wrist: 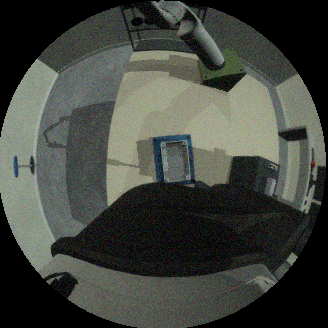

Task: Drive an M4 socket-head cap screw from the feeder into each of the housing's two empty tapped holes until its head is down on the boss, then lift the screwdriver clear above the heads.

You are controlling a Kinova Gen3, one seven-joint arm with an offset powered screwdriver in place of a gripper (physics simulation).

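The housing [176, 159] is a light grey, open-topped rectangular box lying in a blue fixture plate [158, 161] near the middle of the wrist view. Its screws and tapped holes are too small and grainy to make out. The black screwdriver body [175, 230] fills the lower middle, and its upper edge reaches the near edge of the blue plate in the picture. Its bit does not show clearly, so whether it carries a screw cannot be told. A dark box [242, 170], which looks like the screw feeder, stands right of the housing, partly hidden by the screwdriver body.
The pale table top [255, 115] extends around the fixture. A green block [227, 70] stands at the back with the grey arm [202, 45] above it. A dark rack [131, 35] is behind. A grey-white unit [297, 165] stands at the right.
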